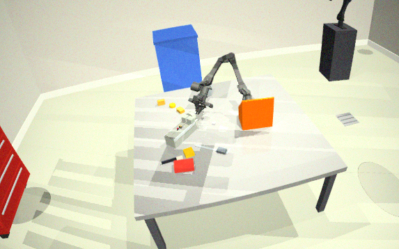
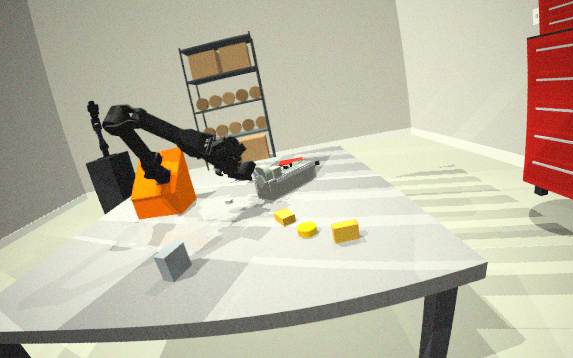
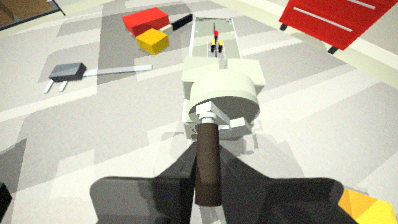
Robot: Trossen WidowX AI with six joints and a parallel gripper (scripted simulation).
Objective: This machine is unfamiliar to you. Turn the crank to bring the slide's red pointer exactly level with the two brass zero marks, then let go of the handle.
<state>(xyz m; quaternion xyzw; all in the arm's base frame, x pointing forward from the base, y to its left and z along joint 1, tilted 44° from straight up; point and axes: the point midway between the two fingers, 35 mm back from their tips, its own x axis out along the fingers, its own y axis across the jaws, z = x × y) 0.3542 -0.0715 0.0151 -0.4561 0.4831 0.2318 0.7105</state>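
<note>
Right now my gripper tip is 1 cm past the dark brown crank handle, 1 cm to the left of it and 3 cm below it. The rest, counted from my gripper tip: yellow block: 9 cm ahead, 31 cm to the left, 7 cm below; grey cube: 13 cm behind, 41 cm to the right, 5 cm below; red pointer: 14 cm ahead, 14 cm to the left, 1 cm below.
</note>
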